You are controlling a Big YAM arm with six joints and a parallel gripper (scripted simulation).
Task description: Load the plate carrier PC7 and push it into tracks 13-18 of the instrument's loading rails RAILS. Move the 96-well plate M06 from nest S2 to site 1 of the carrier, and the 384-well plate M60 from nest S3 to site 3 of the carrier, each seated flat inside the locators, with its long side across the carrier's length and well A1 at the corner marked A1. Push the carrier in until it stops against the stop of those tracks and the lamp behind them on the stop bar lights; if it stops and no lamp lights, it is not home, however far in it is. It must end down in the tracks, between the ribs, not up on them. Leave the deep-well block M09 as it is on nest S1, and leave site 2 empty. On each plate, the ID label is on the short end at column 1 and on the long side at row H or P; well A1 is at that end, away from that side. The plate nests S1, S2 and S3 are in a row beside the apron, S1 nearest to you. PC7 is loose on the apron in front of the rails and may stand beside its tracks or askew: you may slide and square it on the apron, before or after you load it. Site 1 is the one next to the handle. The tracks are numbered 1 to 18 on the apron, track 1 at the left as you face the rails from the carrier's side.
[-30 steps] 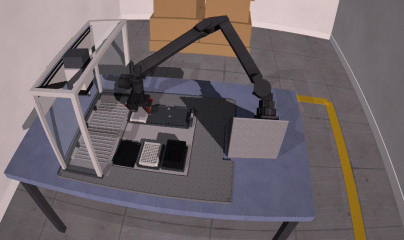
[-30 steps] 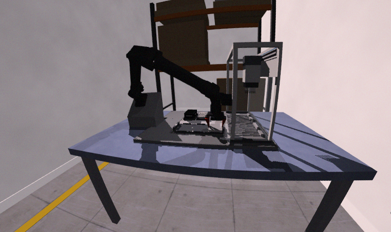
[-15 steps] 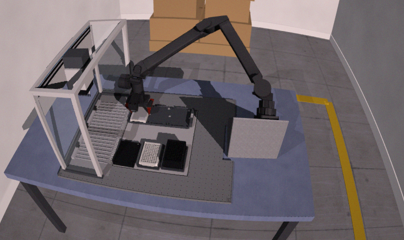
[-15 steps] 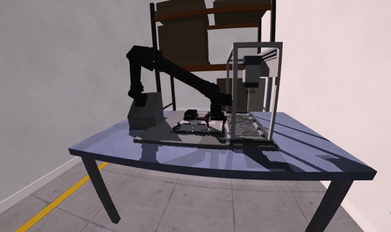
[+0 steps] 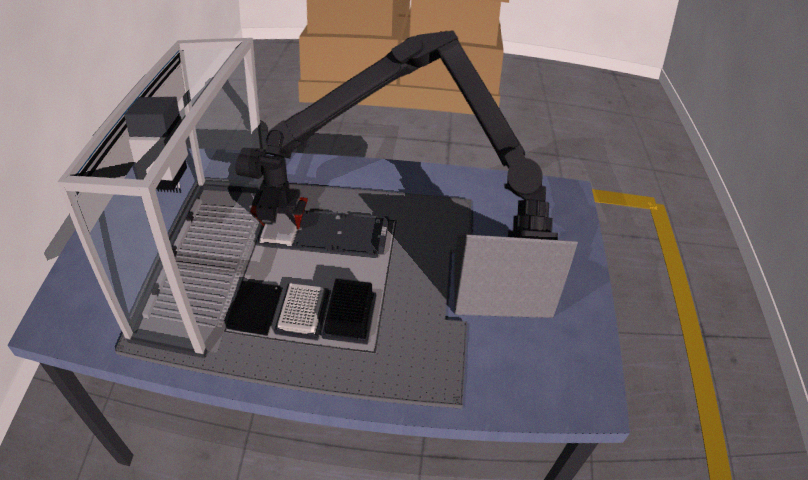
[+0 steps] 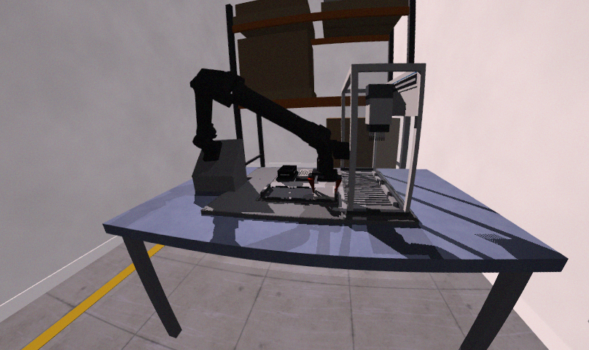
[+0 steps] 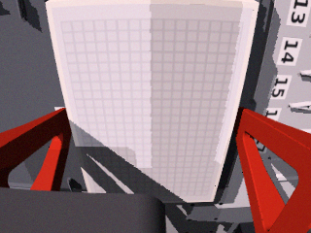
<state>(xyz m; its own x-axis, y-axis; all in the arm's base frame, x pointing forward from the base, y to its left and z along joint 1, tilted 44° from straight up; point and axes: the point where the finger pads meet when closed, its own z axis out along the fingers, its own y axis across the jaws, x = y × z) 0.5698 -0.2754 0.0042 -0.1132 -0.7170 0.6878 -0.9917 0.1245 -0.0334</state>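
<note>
The white 96-well plate M06 is 270 mm to the left of my hand and 80 mm behind it. Also, from my hand: dark plate carrier PC7: 100 mm behind, 10 mm to the left, 10 mm below; plate nest S2: 270 mm to the left, 80 mm behind, 20 mm below; black nest S3: 270 mm to the left, 30 mm ahead, 20 mm below.
</note>
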